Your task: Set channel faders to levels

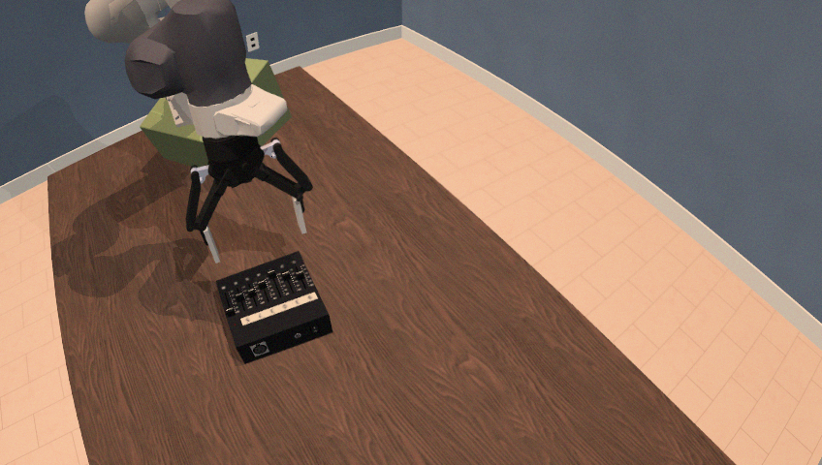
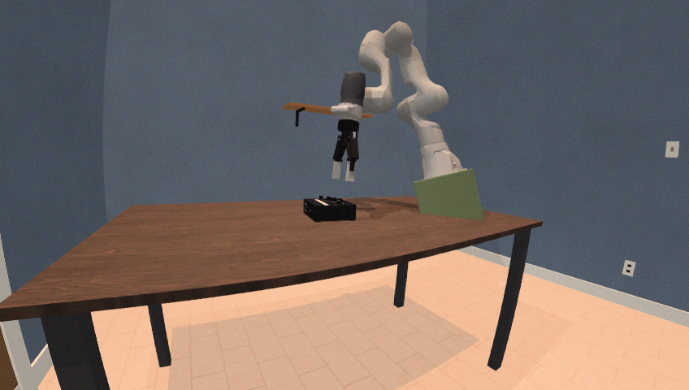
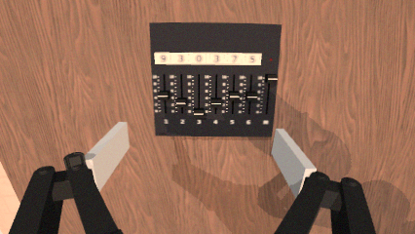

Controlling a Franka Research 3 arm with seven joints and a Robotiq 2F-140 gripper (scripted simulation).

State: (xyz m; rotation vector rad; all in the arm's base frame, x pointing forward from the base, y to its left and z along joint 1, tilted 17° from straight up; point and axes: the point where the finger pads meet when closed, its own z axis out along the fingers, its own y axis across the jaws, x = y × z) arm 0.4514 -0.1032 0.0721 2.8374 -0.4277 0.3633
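Now: the channel 1 cap 8 cm below my hand, 4 cm to the left of it and 4 cm ahead of it. Round my hand: channel 2 cap (8 cm below, 3 cm ahead, 2 cm to the left); then channel 3 cap (8 cm below, 1 cm ahead); then channel 4 cap (8 cm below, 2 cm to the right, 1 cm ahead).
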